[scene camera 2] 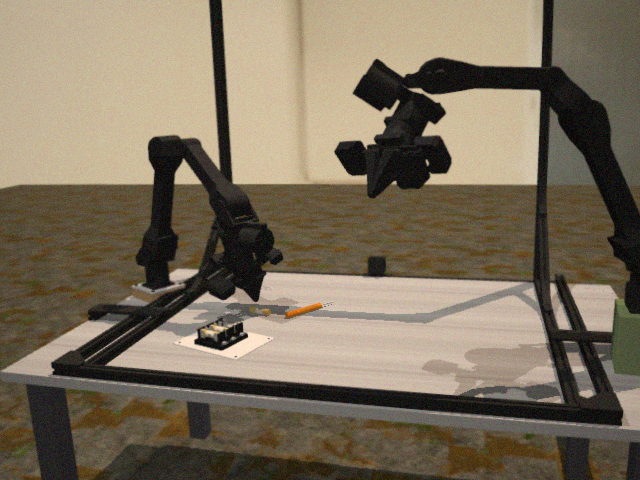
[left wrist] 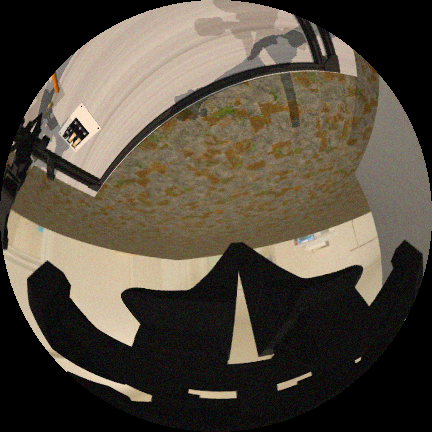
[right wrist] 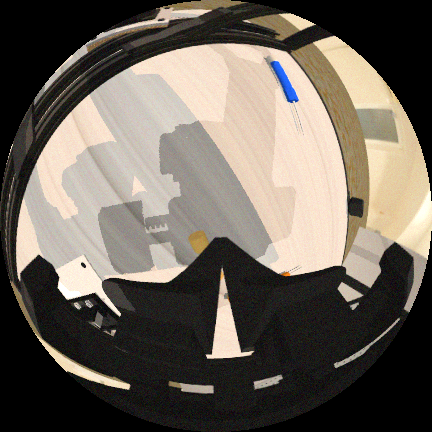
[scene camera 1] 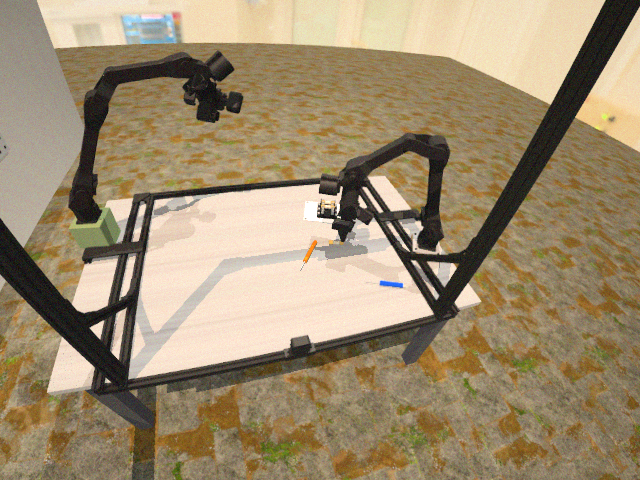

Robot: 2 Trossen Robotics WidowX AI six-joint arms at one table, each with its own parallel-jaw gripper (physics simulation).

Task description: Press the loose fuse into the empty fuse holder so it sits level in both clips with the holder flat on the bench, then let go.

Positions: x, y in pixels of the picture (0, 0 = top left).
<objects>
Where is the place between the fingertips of my right gripper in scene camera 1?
342, 241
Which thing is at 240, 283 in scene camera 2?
My right gripper.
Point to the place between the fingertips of my left gripper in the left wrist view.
236, 247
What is my left gripper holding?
Nothing.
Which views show my left gripper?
Scene camera 2, the left wrist view and scene camera 1 only.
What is my right gripper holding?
Nothing.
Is my right gripper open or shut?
Shut.
</objects>
